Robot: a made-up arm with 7 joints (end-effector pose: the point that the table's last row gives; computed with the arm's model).
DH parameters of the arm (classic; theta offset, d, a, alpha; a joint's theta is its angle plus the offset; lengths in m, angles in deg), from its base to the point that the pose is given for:
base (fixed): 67.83 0 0.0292 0
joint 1: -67.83 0.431 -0.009 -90
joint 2: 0 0.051 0.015 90
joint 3: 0 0.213 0.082 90
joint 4: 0 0.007 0.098 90
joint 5: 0 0.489 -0.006 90
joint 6: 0 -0.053 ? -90
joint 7: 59.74 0 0.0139 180
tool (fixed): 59.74 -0.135 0 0
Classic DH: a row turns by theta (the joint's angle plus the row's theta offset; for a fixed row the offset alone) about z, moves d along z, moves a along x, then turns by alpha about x.
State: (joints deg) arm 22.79 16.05 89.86 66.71 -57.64 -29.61 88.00
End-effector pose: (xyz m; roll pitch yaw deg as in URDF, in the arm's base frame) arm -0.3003 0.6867 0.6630 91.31 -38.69 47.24
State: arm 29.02 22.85 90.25 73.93 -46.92 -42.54 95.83
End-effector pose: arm -0.2775 0.6569 0.7559 115.69 -17.22 44.58
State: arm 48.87 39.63 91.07 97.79 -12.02 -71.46 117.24
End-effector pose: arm -0.1393 0.6312 0.8209 -175.87 29.40 79.27
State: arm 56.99 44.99 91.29 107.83 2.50 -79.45 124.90
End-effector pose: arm -0.1130 0.6350 0.7810 -142.56 32.65 102.11
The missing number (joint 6, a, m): 0.135
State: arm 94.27 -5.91 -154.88 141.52 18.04 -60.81 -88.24
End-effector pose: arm -0.0578 -0.2220 1.1180 160.56 -14.24 44.35
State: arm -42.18 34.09 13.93 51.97 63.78 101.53 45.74
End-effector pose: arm 0.4284 0.0343 0.0041 -111.85 63.01 158.52
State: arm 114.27 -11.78 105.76 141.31 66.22 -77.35 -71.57
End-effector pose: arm -0.2715 -0.1111 1.0203 128.42 -17.42 16.52
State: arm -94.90 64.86 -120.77 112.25 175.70 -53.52 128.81
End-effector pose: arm -0.4388 -0.1118 0.7827 -103.34 15.12 -142.31
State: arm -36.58 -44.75 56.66 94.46 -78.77 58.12 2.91
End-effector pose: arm 0.4229 0.5191 1.0665 -128.37 -10.31 60.96
